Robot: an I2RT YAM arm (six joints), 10 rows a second.
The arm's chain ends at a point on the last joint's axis. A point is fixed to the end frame.
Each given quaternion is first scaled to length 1.
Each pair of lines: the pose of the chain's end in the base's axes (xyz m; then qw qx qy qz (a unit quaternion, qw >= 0)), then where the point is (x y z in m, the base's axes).
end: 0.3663, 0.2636, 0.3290, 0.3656, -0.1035, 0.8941, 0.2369
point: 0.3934 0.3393 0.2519
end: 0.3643, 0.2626, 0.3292, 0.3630, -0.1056, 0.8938, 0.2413
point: 0.3905 0.3389 0.2524
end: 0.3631, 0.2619, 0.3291, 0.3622, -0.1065, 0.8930, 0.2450
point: 0.3888 0.3388 0.2528
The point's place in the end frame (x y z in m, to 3 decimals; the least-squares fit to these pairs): 0.034 0.029 0.102
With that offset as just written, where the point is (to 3 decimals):
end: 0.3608, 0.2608, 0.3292, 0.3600, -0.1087, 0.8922, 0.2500
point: 0.386 0.339 0.253
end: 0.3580, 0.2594, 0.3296, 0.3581, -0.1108, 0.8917, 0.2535
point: 0.382 0.338 0.254
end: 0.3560, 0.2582, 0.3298, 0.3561, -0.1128, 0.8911, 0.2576
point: 0.379 0.337 0.255
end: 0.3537, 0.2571, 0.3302, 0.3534, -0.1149, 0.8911, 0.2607
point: 0.376 0.336 0.255
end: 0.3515, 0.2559, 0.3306, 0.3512, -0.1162, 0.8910, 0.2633
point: 0.373 0.336 0.256
